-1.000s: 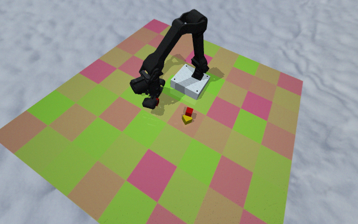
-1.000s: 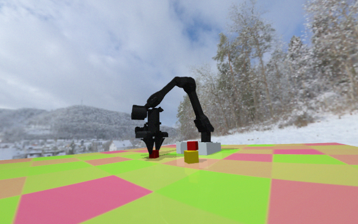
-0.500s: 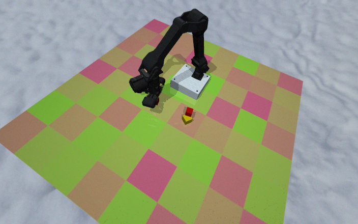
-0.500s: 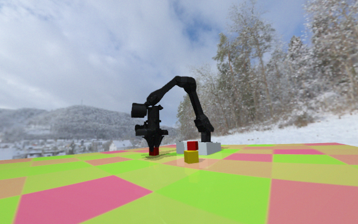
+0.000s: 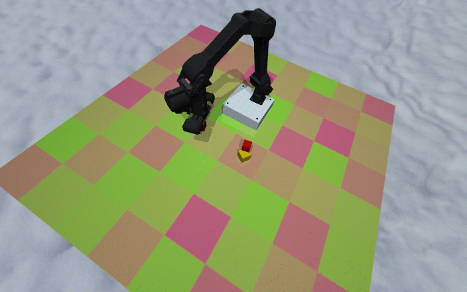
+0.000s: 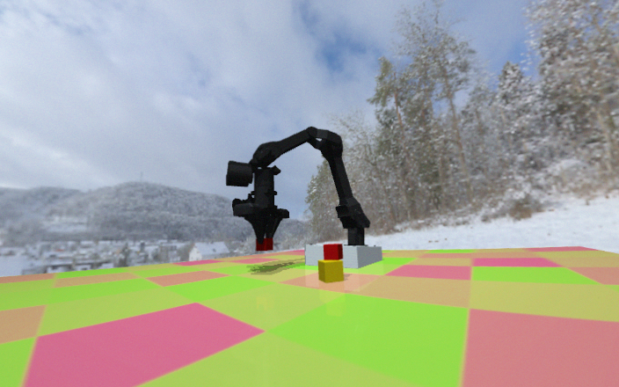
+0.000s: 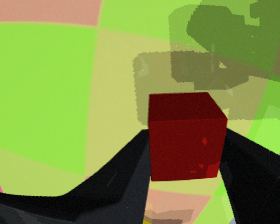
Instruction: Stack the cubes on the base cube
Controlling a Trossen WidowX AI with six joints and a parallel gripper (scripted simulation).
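Now: gripper tip 1 cm past the dark red cube, 20 cm to the right of it and 2 cm above it. Round my gripper tip: yellow base cube (1 cm ahead, 21 cm to the left, 6 cm below).
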